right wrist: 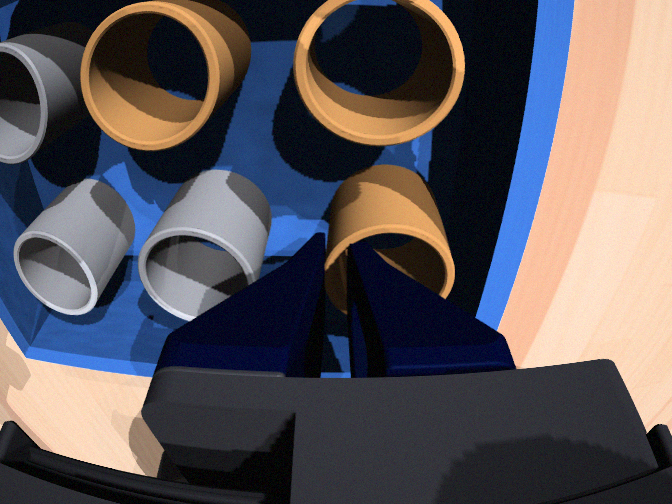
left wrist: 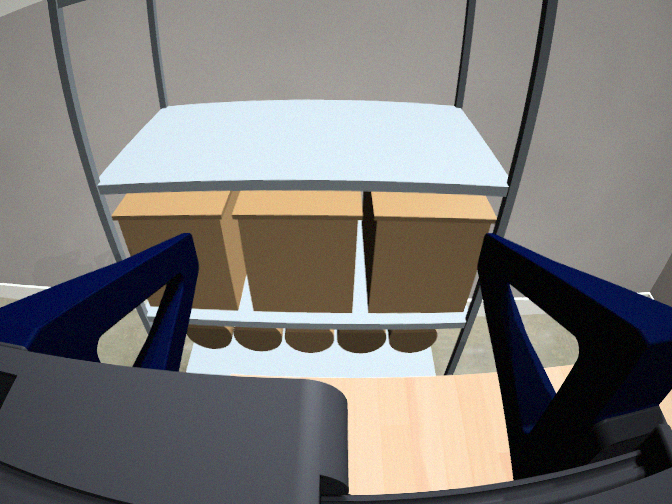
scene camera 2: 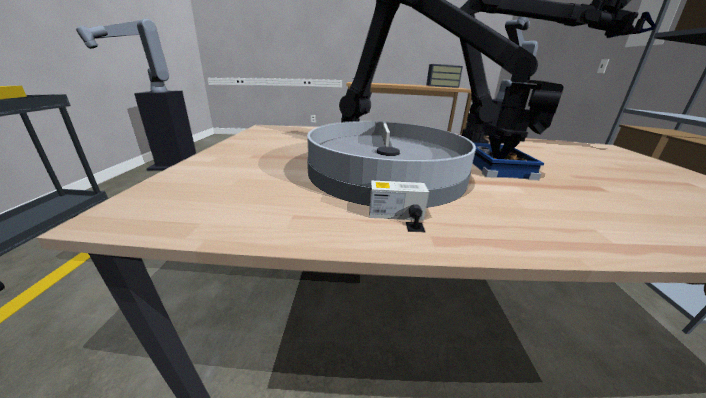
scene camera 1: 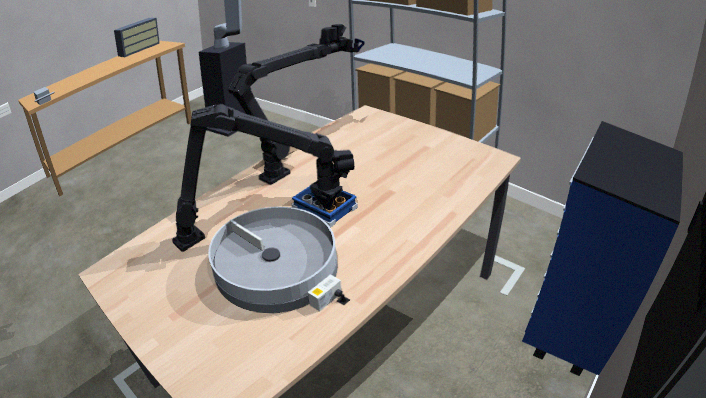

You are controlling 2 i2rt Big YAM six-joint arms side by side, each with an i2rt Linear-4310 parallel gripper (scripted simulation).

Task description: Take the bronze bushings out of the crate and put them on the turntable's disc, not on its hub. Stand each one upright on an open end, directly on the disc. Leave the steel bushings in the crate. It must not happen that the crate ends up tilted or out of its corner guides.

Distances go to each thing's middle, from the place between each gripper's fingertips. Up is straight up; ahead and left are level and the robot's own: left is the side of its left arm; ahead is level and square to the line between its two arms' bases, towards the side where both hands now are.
Scene:
Now: right hand 4 cm past the blue crate (scene camera 2: 507,168), 3 cm to the right of it and 1 cm above it. Also, from my right hand: turntable disc (scene camera 1: 302,249) (33 cm to the right, 2 cm above, 1 cm ahead).
Right now my left hand (scene camera 2: 642,29) is 26 cm short of the blue crate, 63 cm to the left of it and 45 cm above it. Round my left hand: turntable disc 31 cm ahead, 99 cm to the right, 42 cm below.

